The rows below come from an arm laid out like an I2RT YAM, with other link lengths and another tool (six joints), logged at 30 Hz.
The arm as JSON. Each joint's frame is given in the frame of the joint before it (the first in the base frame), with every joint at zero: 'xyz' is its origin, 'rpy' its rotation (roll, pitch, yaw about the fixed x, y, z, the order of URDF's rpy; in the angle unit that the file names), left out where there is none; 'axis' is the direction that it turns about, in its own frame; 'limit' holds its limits. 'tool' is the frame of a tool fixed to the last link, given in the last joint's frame.
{
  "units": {
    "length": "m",
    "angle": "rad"
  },
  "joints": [
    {
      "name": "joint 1",
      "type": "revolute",
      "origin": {
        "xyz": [
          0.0,
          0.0,
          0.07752
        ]
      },
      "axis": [
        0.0,
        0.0,
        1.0
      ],
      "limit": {
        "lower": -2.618,
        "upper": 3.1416
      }
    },
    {
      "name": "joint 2",
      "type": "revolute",
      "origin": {
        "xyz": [
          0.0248,
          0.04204,
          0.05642
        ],
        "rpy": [
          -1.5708,
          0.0,
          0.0
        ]
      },
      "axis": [
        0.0,
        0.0,
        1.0
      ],
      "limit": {
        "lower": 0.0,
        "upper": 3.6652
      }
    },
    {
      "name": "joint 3",
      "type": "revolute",
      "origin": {
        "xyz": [
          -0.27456,
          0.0,
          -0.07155
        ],
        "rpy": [
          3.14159,
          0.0,
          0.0
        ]
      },
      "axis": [
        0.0,
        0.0,
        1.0
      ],
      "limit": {
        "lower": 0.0,
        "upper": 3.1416
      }
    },
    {
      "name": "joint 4",
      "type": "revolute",
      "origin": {
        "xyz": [
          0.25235,
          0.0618,
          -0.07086
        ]
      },
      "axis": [
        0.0,
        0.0,
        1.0
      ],
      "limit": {
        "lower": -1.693,
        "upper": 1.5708
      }
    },
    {
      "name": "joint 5",
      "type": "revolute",
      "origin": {
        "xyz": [
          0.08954,
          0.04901,
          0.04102
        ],
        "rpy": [
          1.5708,
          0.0,
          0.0
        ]
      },
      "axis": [
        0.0,
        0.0,
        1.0
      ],
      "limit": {
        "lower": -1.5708,
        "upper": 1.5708
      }
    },
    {
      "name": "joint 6",
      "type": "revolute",
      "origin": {
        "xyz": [
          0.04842,
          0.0,
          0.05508
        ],
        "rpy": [
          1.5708,
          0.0,
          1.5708
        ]
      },
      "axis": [
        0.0,
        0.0,
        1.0
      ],
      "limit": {
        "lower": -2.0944,
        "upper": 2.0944
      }
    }
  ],
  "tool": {
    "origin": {
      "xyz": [
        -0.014,
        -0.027,
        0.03
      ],
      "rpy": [
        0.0,
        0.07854,
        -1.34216
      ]
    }
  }
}
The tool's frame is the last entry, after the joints.
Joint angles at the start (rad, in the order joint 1, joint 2, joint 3, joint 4, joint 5, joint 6):
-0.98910, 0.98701, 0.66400, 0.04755, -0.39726, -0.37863
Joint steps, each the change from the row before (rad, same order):
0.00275, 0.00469, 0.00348, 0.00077, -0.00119, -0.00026
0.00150, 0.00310, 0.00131, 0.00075, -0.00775, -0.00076
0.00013, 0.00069, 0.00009, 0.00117, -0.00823, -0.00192
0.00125, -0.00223, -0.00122, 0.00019, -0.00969, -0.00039
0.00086, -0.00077, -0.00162, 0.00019, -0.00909, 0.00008
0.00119, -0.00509, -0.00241, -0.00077, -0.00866, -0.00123
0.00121, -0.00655, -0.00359, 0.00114, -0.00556, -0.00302
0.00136, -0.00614, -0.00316, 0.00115, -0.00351, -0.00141
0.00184, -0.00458, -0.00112, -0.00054, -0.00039, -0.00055
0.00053, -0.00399, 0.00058, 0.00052, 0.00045, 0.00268
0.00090, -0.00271, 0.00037, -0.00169, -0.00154, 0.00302
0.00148, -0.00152, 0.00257, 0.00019, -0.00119, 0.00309
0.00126, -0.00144, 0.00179, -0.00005, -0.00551, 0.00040
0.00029, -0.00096, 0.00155, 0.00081, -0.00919, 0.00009
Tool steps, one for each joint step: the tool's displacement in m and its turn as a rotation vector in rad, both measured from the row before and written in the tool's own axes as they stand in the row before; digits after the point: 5 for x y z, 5 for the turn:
0.00054, -0.00043, 0.00103, 0.00395, -0.00011, -0.00047
0.00006, -0.00078, 0.00053, 0.00929, 0.00027, 0.00000
0.00013, -0.00065, -0.00004, 0.00833, 0.00177, -0.00153
0.00020, -0.00130, -0.00056, 0.01068, 0.00261, -0.00035
-0.00031, -0.00105, -0.00026, 0.00987, 0.00082, 0.00092
0.00018, -0.00149, -0.00108, 0.00960, 0.00308, -0.00158
0.00024, -0.00141, -0.00127, 0.00647, 0.00456, -0.00458
0.00033, -0.00122, -0.00113, 0.00446, 0.00428, -0.00319
0.00054, -0.00093, -0.00076, 0.00193, 0.00273, -0.00211
0.00128, -0.00031, -0.00076, -0.00068, 0.00447, 0.00029
0.00061, -0.00051, -0.00051, 0.00202, 0.00151, 0.00237
0.00153, -0.00044, -0.00028, 0.00196, 0.00404, 0.00104
0.00116, -0.00081, -0.00036, 0.00633, 0.00370, -0.00079
0.00110, -0.00080, -0.00042, 0.00901, 0.00432, -0.00075

